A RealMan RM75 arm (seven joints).
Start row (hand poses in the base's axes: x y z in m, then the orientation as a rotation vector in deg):
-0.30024 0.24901 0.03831 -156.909 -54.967 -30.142
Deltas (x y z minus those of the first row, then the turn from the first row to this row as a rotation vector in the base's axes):
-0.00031 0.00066 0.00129 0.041 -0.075 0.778
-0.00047 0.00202 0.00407 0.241 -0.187 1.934
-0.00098 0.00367 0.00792 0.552 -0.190 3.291
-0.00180 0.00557 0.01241 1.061 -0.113 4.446
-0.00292 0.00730 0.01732 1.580 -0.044 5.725
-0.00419 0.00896 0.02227 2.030 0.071 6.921
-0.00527 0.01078 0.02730 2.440 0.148 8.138
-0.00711 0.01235 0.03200 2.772 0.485 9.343
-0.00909 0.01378 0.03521 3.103 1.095 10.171
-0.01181 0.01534 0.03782 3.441 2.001 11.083
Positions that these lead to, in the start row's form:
-0.30055 0.24967 0.03960 -156.386 -55.988 -30.130
-0.30071 0.25103 0.04238 -155.476 -57.423 -30.156
-0.30122 0.25268 0.04623 -154.327 -59.022 -30.028
-0.30204 0.25458 0.05072 -153.128 -60.218 -29.886
-0.30316 0.25631 0.05563 -151.828 -61.554 -29.735
-0.30443 0.25797 0.06058 -150.634 -62.795 -29.508
-0.30551 0.25979 0.06561 -149.451 -64.078 -29.315
-0.30735 0.26136 0.07031 -148.336 -65.313 -28.737
-0.30933 0.26279 0.07352 -147.482 -66.000 -27.852
-0.31205 0.26435 0.07613 -146.558 -66.703 -26.550

